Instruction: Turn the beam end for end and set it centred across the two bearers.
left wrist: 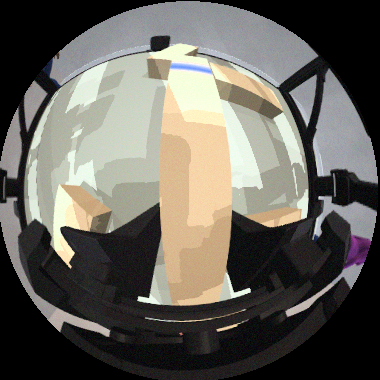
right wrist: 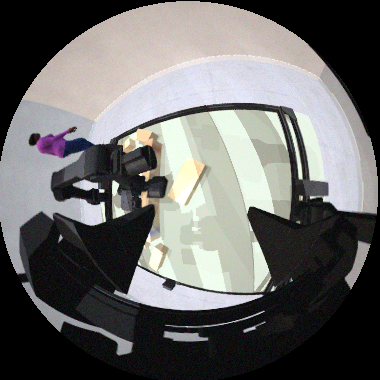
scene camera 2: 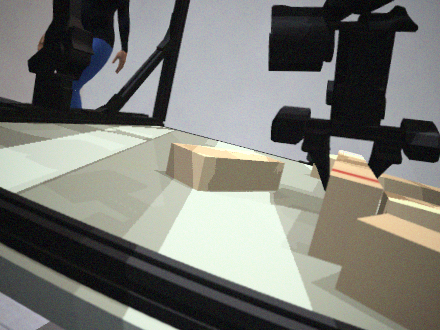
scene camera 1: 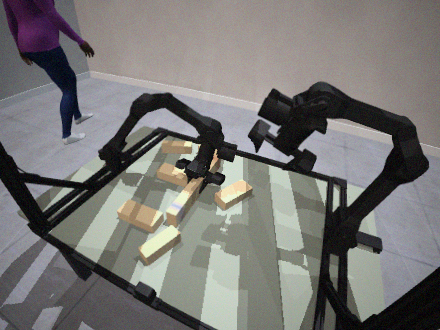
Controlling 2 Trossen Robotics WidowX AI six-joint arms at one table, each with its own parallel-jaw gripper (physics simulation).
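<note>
The long wooden beam has a blue band near its front end in scene camera 1 and a red band near its other end. My left gripper is shut on the beam, one finger against each long side; whether the beam is off the table cannot be told. My right gripper is open and empty, high above the back of the table. Several plain wooden blocks lie around the beam; which two are the bearers cannot be told.
Blocks lie near the beam's blue end. Other blocks lie at its left, farther back. Another block lies right of the beam in scene camera 1. A black frame borders the table. A person stands beyond it.
</note>
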